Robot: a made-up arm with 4 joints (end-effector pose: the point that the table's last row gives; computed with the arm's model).
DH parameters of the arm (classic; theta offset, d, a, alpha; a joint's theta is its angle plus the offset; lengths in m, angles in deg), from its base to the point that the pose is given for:
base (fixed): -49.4 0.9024 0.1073 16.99
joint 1: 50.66 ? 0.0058 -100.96
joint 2: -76.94 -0.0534 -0.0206 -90
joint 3: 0 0.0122 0.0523 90
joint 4: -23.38 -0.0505 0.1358 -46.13
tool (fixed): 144.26 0.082 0 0
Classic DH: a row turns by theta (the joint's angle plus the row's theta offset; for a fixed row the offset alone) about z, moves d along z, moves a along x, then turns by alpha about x.
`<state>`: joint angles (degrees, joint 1 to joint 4).
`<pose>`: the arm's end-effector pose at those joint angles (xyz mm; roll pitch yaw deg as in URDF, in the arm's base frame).
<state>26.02 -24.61 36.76 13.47</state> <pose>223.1 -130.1 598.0 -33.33 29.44 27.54</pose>
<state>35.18 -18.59 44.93 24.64</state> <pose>289.4 -102.4 597.0 -28.60 44.23 47.22</pose>
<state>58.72 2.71 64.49 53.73</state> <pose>384.8 38.2 528.2 44.39 66.42 153.04</pose>
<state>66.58 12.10 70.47 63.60</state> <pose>383.9 81.4 485.5 71.98 56.21 -170.59</pose>
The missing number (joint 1, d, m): -0.4917
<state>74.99 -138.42 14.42 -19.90</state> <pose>291.7 -100.1 324.2 151.58 -67.03 -106.43</pose>
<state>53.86 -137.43 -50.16 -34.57</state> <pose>141.6 51.6 303.9 83.29 -25.39 -113.54</pose>
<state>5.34 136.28 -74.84 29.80</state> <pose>127.2 128.9 355.8 90.93 19.24 -90.51</pose>
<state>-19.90 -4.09 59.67 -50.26</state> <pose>29.4 -127.5 481.3 12.46 18.08 -39.58</pose>
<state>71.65 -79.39 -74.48 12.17</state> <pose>37.4 52.0 431.7 -36.56 -54.71 -34.09</pose>
